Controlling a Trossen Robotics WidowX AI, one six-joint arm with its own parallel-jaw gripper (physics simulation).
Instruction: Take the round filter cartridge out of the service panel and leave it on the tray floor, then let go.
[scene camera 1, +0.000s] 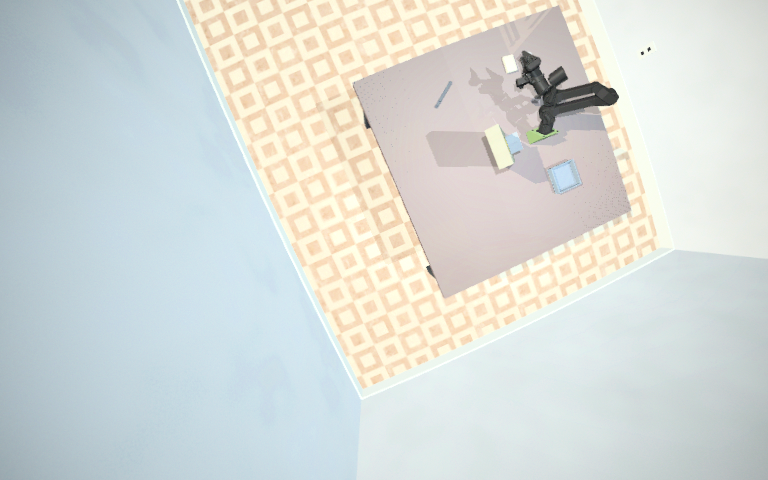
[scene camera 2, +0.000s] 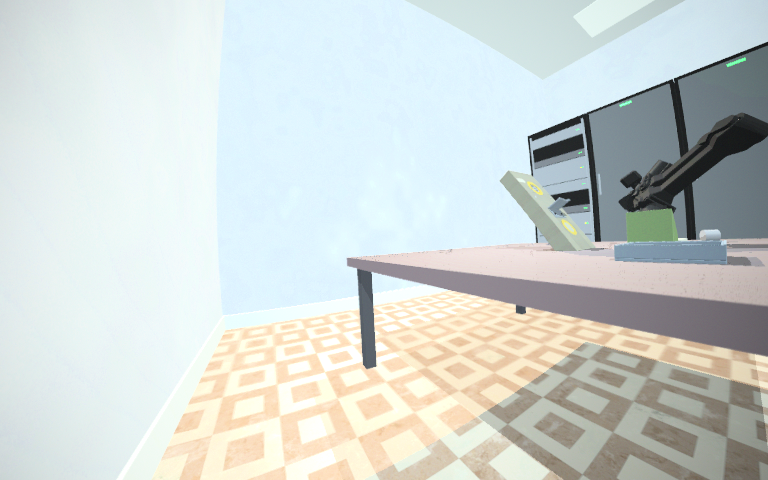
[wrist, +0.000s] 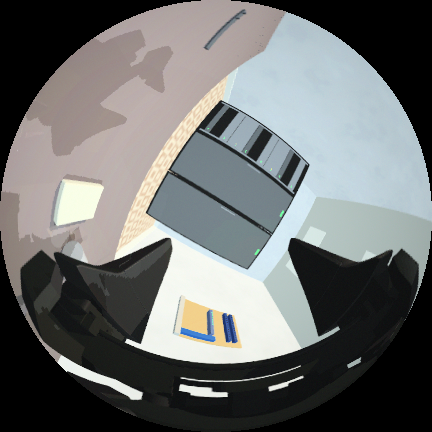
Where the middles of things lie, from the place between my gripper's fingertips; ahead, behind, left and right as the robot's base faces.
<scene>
Right now the blue-grey tray (scene camera 2: 713, 251) is 13 cm behind my hand, 66 cm to the left of it and 20 cm below it.
</scene>
